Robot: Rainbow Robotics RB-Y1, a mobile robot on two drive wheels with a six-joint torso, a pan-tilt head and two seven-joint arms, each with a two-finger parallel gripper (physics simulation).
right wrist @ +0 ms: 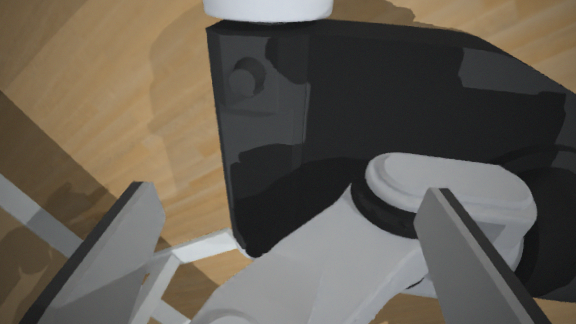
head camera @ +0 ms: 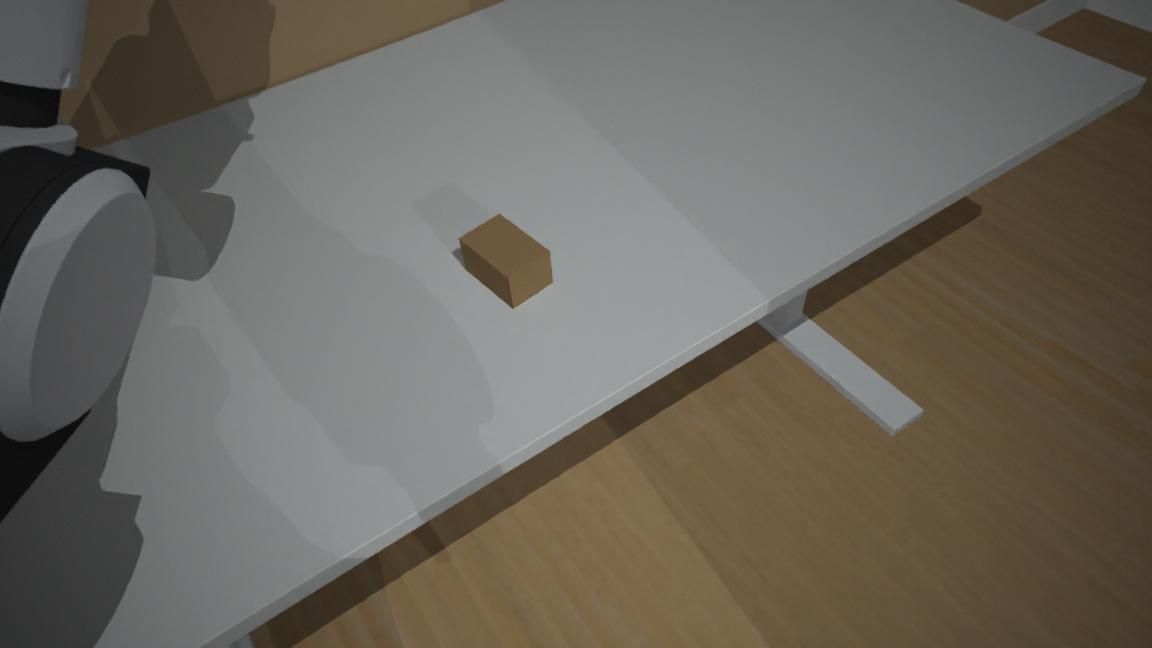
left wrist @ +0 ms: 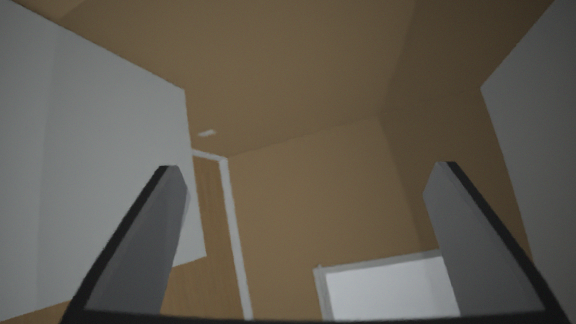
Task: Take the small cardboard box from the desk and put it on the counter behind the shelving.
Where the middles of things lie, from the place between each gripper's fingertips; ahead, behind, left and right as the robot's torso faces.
Labels:
The small cardboard box (head camera: pixel 510 263) lies 690 mm below my left hand, 90 mm ahead of it and 20 mm to the left of it.
I see my right gripper 710 mm short of the small cardboard box, 360 mm to the right of it and 240 mm below it.

